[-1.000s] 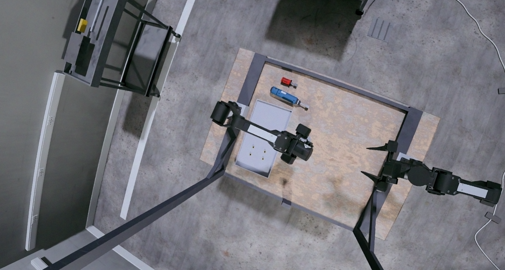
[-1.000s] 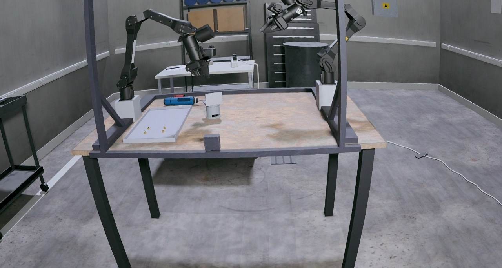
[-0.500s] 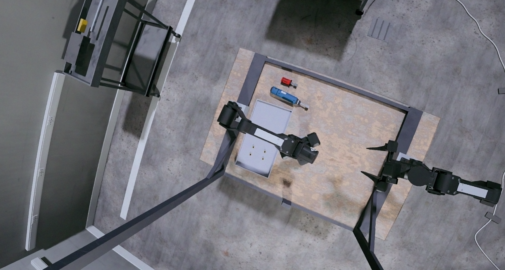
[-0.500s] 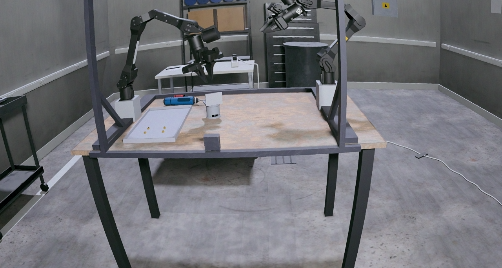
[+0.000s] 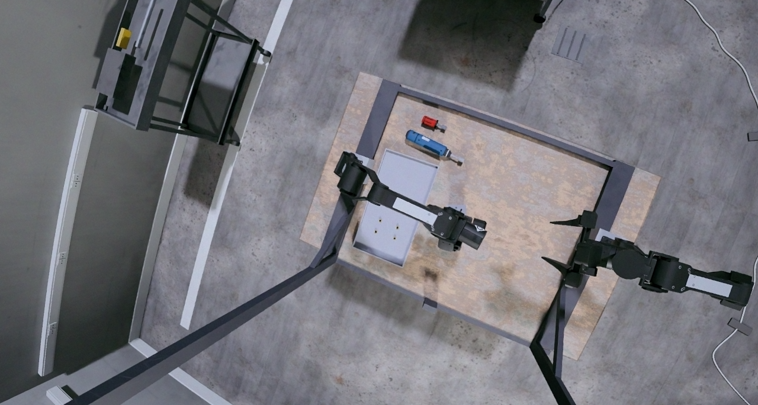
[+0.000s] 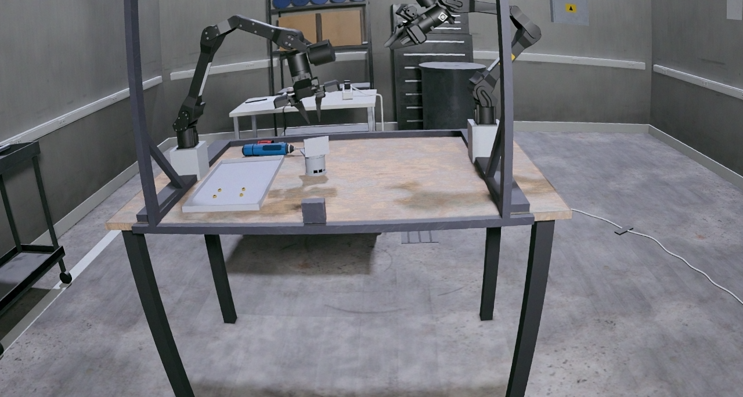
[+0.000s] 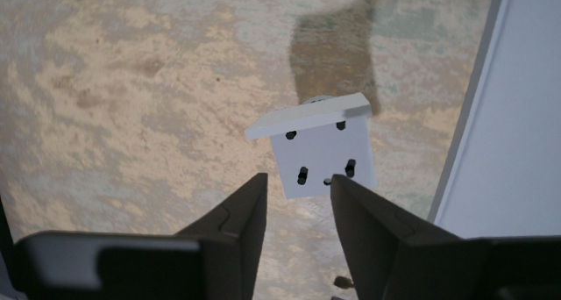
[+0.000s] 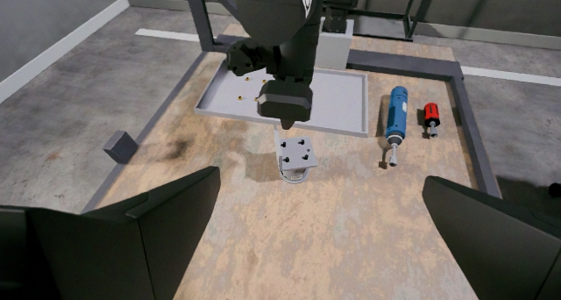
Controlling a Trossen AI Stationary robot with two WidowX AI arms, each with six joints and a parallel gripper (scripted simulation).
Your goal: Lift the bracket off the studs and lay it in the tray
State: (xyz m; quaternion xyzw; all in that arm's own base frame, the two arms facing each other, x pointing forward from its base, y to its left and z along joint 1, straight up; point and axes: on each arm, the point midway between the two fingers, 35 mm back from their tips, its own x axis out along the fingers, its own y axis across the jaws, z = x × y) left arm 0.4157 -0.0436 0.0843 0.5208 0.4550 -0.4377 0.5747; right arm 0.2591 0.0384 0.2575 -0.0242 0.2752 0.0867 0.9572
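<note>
My left hand is 11 cm above the grey l-shaped bracket and 1 cm short of it. The rest, counted from my left hand: red tool 32 cm ahead, 18 cm to the left, 17 cm below; grey tray 23 cm to the left, 18 cm below, 4 cm behind; joint module 15 cm below, 1 cm ahead.
</note>
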